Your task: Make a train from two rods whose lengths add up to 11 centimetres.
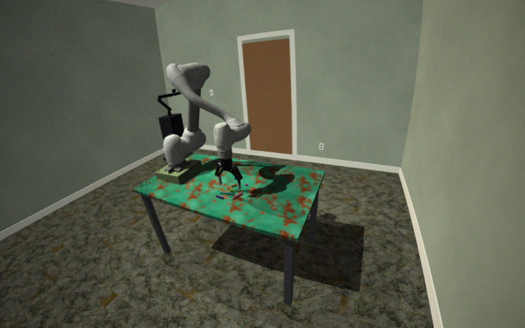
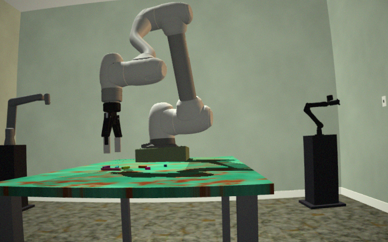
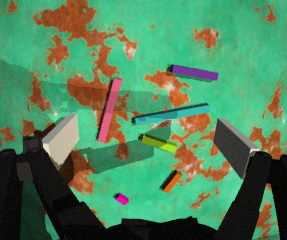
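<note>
The small blue rod lies 80 mm behind my hand, 210 mm to the left of it and 70 mm below it. The rest, counted from my hand: turquoise rod 40 mm behind, 10 mm to the left, 70 mm below; then lime rod 20 mm behind, 50 mm to the left, 70 mm below; then pink rod 50 mm ahead, 70 mm below.
</note>
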